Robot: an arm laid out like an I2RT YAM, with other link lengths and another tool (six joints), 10 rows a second.
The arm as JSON. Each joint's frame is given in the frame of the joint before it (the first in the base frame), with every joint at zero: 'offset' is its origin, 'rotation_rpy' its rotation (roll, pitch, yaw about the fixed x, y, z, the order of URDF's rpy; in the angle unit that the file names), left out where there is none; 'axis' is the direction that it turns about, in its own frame. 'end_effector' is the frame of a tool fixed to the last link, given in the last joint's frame.
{
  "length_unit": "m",
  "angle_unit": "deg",
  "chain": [
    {
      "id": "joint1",
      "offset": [
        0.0,
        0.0,
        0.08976
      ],
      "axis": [
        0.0,
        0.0,
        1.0
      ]
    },
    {
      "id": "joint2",
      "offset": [
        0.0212,
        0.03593,
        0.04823
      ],
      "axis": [
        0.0,
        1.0,
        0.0
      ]
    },
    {
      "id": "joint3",
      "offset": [
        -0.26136,
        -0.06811,
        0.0
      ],
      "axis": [
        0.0,
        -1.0,
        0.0
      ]
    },
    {
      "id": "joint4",
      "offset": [
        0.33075,
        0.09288,
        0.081
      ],
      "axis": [
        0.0,
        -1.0,
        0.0
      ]
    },
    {
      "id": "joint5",
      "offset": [
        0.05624,
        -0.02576,
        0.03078
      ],
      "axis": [
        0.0,
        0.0,
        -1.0
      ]
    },
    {
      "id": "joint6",
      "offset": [
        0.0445,
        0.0,
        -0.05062
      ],
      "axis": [
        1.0,
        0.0,
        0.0
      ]
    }
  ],
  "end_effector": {
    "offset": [
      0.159,
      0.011,
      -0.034
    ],
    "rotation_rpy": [
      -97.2,
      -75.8,
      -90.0
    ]
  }
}
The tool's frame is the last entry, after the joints.
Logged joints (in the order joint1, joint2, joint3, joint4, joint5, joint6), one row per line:
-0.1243, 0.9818, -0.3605, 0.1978, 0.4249, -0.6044
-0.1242, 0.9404, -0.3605, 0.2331, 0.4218, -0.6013
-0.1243, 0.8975, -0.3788, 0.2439, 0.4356, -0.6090
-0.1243, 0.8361, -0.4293, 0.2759, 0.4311, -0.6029
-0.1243, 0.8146, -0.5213, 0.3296, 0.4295, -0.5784
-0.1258, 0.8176, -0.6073, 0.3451, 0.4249, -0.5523
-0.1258, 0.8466, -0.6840, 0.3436, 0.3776, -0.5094
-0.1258, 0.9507, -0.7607, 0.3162, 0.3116, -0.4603
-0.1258, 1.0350, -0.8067, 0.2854, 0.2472, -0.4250
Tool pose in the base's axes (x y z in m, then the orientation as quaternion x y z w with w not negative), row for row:
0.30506, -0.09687, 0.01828, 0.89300, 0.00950, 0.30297, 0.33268
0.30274, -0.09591, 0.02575, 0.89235, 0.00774, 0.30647, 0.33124
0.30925, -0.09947, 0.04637, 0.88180, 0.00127, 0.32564, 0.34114
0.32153, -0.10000, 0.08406, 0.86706, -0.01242, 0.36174, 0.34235
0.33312, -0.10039, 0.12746, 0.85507, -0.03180, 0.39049, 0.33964
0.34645, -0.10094, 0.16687, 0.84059, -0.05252, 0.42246, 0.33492
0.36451, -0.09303, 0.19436, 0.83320, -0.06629, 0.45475, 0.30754
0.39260, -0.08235, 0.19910, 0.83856, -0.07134, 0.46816, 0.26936
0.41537, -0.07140, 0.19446, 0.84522, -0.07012, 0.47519, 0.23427
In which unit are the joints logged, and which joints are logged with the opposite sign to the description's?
The joints are logged in radians. Opposite sign: joint3, joint4.
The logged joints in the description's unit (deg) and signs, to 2 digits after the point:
-7.12, 56.25, 20.66, -11.33, 24.34, -34.63
-7.12, 53.88, 20.66, -13.36, 24.17, -34.45
-7.12, 51.42, 21.70, -13.97, 24.96, -34.89
-7.12, 47.91, 24.60, -15.81, 24.70, -34.54
-7.12, 46.67, 29.87, -18.88, 24.61, -33.14
-7.21, 46.85, 34.80, -19.77, 24.34, -31.64
-7.21, 48.51, 39.19, -19.69, 21.63, -29.19
-7.21, 54.47, 43.58, -18.12, 17.85, -26.37
-7.21, 59.30, 46.22, -16.35, 14.16, -24.35

